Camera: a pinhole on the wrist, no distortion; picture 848 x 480 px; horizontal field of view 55.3 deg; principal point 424.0 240.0 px. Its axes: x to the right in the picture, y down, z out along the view. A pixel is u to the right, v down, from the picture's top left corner.
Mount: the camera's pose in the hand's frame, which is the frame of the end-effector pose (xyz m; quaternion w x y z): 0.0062 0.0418 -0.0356 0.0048 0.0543 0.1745 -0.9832
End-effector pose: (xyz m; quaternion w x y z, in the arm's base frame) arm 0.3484 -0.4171 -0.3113 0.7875 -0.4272 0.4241 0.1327
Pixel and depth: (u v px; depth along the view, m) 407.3 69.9 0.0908
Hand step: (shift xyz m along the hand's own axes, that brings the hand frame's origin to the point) -0.0020 0.0285 0.0559
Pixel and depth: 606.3 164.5 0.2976
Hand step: -0.0925 -0.0338 0.2444
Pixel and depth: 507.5 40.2 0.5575
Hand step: -0.1135 -0.0200 0.5256
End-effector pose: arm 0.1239 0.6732 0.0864 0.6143 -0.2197 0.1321 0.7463
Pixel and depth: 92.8 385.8 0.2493
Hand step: 0.0827 -0.0870 0.1927
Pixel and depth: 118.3 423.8 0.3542
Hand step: 0.1043 -0.1567 0.2819
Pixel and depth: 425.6 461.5 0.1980
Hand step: -0.0135 -0.0771 0.1306
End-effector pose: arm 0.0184 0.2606 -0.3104 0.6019 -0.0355 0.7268 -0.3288
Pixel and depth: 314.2 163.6 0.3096
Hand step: 0.0146 -0.0375 0.2679
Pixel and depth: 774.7 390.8 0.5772
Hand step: -0.3000 -0.2552 0.4391
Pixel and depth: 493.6 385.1 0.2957
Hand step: -0.0486 -0.1094 0.2194
